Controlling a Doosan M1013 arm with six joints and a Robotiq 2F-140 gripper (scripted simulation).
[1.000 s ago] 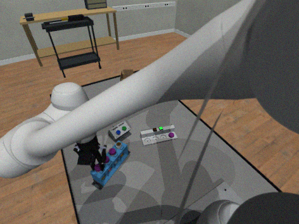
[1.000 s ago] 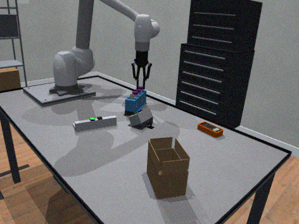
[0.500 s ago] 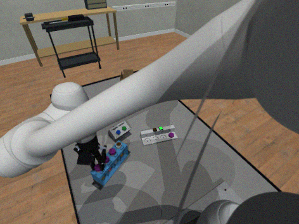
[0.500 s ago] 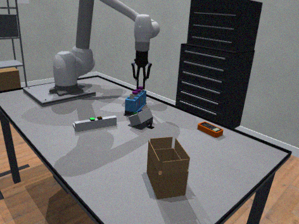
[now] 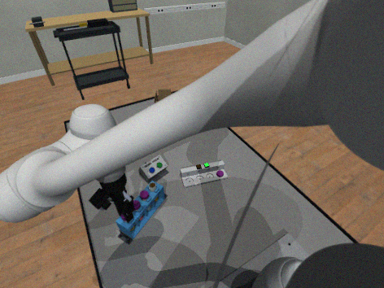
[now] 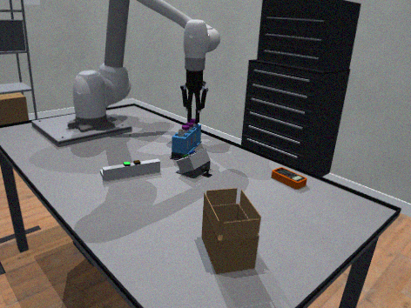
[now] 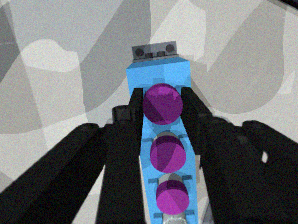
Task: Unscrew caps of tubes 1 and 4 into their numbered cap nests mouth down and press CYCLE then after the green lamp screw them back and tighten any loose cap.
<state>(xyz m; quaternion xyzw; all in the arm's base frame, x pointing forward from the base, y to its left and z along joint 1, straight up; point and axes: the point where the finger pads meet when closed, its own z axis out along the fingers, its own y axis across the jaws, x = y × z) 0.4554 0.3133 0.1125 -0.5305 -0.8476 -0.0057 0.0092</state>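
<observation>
The purple cap is 30 mm below my hand. Round my hand: grey key housing: 230 mm ahead, 190 mm to the right, 90 mm below; green ready key: 220 mm ahead, 210 mm to the right, 80 mm below; blue cycle key: 210 mm ahead, 170 mm to the right, 80 mm below.
</observation>
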